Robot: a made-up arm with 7 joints.
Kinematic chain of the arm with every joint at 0, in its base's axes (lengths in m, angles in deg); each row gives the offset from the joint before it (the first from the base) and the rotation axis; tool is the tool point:
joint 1: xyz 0 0 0.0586 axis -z
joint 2: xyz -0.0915 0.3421 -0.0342 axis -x
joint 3: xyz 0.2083 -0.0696 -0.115 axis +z
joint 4: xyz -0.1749 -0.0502 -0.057 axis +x
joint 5: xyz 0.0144 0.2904 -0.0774 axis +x
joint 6: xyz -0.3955 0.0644 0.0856 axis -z
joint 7: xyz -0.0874 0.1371 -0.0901 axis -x
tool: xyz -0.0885 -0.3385 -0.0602
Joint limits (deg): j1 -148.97..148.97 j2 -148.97..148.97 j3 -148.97..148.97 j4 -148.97..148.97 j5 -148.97..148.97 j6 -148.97..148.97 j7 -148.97..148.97
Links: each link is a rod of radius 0.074 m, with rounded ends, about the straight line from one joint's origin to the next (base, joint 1, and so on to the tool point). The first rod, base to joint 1, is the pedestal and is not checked.
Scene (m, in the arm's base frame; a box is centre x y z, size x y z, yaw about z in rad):
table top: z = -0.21
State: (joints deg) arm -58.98 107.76 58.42 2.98 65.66 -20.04 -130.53
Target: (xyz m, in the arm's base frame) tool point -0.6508 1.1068 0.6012
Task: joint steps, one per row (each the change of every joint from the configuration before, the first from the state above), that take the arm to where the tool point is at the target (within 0.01 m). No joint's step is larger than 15 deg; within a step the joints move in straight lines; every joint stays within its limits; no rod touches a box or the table.
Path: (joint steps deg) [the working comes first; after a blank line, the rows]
Joints at the target: -27.15 137.81 101.33 22.47 69.74 -34.95 -144.60
Straight joint move there: clear.

1: 10.61 10.02 14.30 6.50 1.36 -4.97 -4.69
2: 10.61 10.01 14.31 6.49 1.36 -4.97 -4.69
3: 10.61 10.02 14.30 6.50 1.36 -4.97 -4.69

